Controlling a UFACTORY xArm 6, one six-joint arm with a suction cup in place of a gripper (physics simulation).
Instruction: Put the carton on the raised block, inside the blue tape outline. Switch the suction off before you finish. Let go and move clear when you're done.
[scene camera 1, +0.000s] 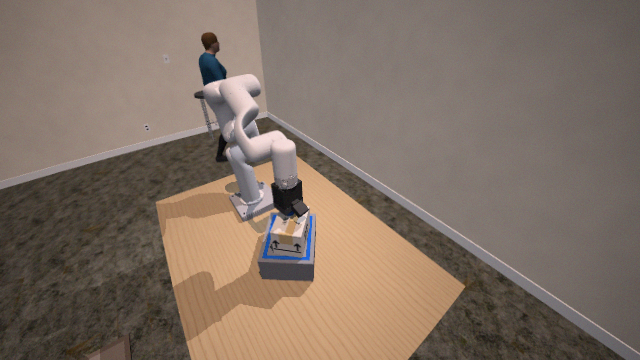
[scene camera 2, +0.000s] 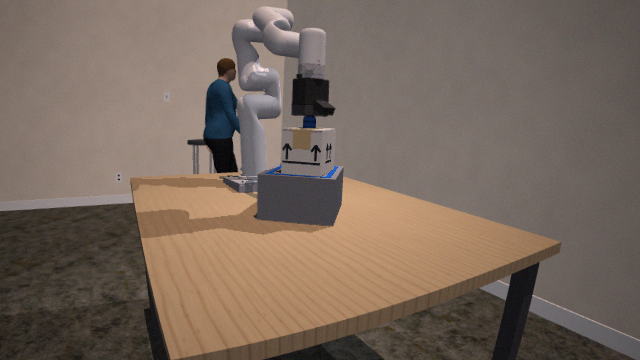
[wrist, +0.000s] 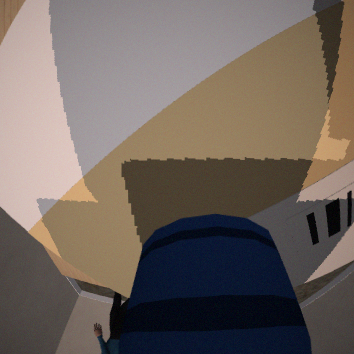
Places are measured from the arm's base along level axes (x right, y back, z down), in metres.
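Where they show: hand, its tool point: (scene camera 1: 289, 215) (wrist: 205, 224); arm's base, origin of its link: (scene camera 1: 252, 197) (scene camera 2: 254, 177).
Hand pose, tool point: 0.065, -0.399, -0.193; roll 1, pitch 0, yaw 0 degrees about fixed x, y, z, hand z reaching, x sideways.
Note:
Each offset is from my tool point to the top centre of the thing, as dx, dy, dz. "spot": to the spot under its first point. Level surfaces: height alone.
The white carton {+0.016, -0.026, -0.013} (scene camera 1: 288, 241) (scene camera 2: 301, 156) (wrist: 125, 60), with tan tape and black arrows, sits upright on the grey raised block {+0.010, +0.001, +0.105} (scene camera 1: 287, 270) (scene camera 2: 297, 200). It appears to rest on the block's top, within the blue tape outline {spot: +0.055, -0.108, +0.104} (scene camera 1: 300, 258) (scene camera 2: 332, 173) where the tape shows. The far side of the outline is hidden behind the carton. My blue suction cup (scene camera 1: 290, 214) (scene camera 2: 309, 125) (wrist: 215, 260) is pressed on the carton's top face, with no gap visible between them, and looks attached to it.
The block stands on a wooden table {dz +0.225} (scene camera 1: 370, 280) (scene camera 2: 350, 270), in front of the robot's base plate (scene camera 1: 245, 211) (scene camera 2: 242, 185). A person in a teal top (scene camera 1: 212, 67) (scene camera 2: 220, 110) stands beside a stool (scene camera 1: 199, 94) (scene camera 2: 196, 142) behind the arm. A wall runs along the right.

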